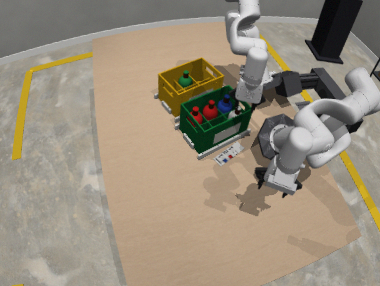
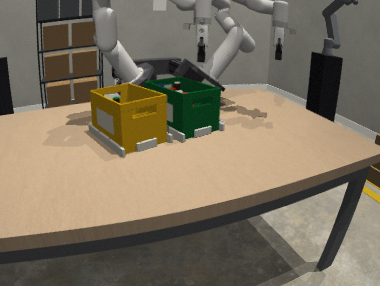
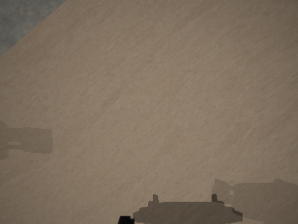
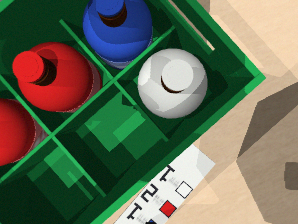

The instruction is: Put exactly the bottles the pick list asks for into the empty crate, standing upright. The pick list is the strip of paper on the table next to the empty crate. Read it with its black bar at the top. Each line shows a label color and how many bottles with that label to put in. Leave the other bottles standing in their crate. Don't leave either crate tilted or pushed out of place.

I see a green crate [image 2: 181, 115], a yellow crate [image 2: 121, 122] and a white bottle [image 4: 172, 83].
The green crate is seen too in image 1 [image 1: 203, 138] and in image 4 [image 4: 99, 157]. The yellow crate shows as well in image 1 [image 1: 197, 70]. Image 3 does not show the green crate: it is out of frame. Image 3 misses the yellow crate: it is out of frame.
